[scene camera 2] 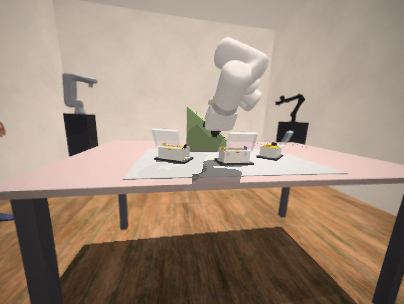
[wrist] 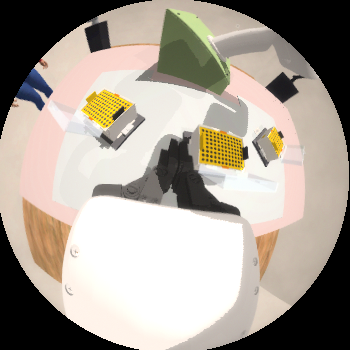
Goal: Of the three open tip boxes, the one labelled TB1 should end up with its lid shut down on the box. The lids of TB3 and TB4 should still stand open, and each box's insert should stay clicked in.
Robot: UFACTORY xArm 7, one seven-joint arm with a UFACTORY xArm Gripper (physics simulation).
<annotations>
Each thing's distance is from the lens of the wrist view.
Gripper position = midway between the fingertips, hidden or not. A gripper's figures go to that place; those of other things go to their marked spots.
my gripper (wrist: pixel 174 151): 0.12 m
yellow insert (wrist: pixel 217 148): 0.24 m
</annotations>
